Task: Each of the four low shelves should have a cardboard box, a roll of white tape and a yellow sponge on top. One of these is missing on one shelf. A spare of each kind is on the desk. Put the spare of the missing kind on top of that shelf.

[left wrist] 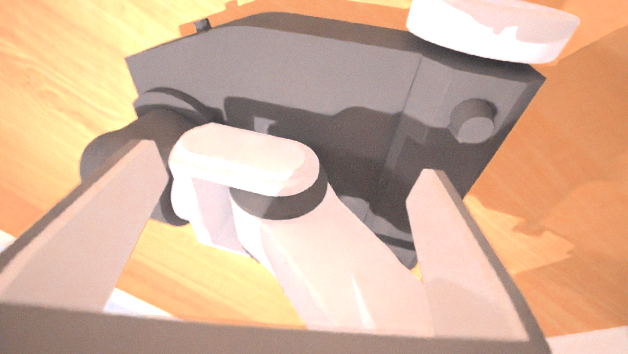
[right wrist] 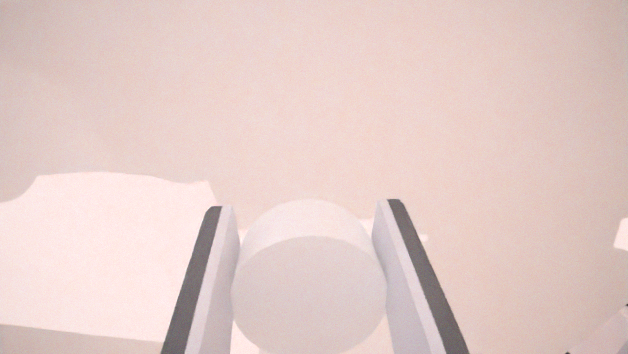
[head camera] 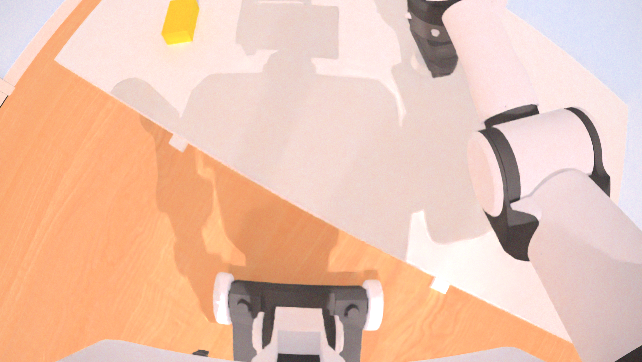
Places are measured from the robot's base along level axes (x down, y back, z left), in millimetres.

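Pixels of known places: left gripper, fingertip midpoint: [left wrist: 290,172]; right gripper, fingertip midpoint: [right wrist: 305,220] [head camera: 431,63]; robot's base, link origin: [head camera: 297,300].
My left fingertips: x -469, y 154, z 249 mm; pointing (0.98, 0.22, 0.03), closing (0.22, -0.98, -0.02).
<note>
Ahead of a thing's pixels: the offset from my left fingertips to its top centre. Level surfaces: height alone.
My right gripper [right wrist: 305,220] [head camera: 435,71] is shut on a white roll of tape {dx -358, dy -694, dz -452 mm} [right wrist: 310,292], which sits between the two fingers with its round flat face toward the camera. It is over the pale desk {dx -252 mm} [head camera: 300,150] [right wrist: 400,100]; the gap between roll and desk is hard to judge. A yellow sponge {dx -297, dy -826, dz +52 mm} [head camera: 181,21] lies on the desk at the upper left of the head view. My left gripper [left wrist: 290,172] is open and empty, in front of my own base and lower body. The cardboard box and the low shelves do not show in these views.
The desk's near edge runs diagonally across the head view, with two small white blocks [head camera: 178,142] [head camera: 440,284] along it. My wheeled base [head camera: 298,295] [left wrist: 320,65] stands on the orange wooden floor {dx +467 mm} [head camera: 85,200] [left wrist: 45,65] near this edge. My right arm [head camera: 550,145] reaches over the desk's right side.
</note>
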